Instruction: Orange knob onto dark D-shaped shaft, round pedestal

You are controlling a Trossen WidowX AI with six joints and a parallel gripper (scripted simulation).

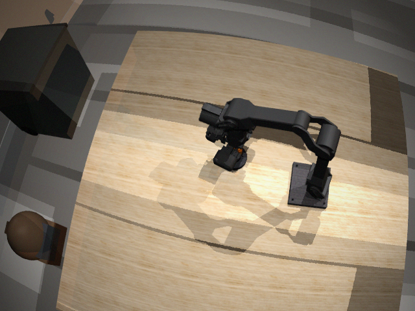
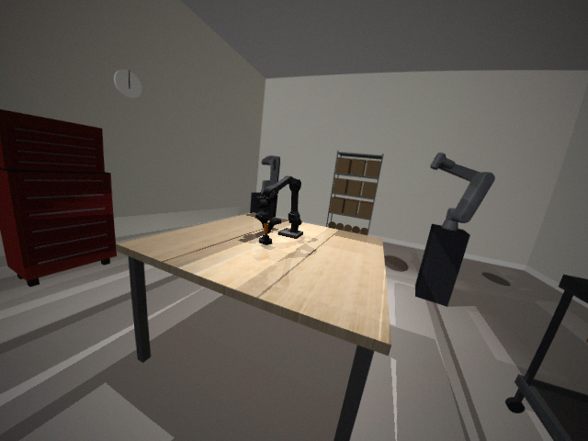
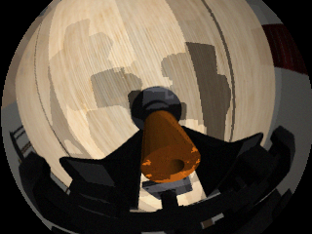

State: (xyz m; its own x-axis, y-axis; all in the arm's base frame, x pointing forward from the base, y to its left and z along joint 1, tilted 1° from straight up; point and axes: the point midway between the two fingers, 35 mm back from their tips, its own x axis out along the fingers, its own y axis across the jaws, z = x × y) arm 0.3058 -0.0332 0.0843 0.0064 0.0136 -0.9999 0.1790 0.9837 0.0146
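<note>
The orange knob is 20 mm above my gripper tip. Also, from my gripper tip: dark round pedestal: 40 mm below.
</note>
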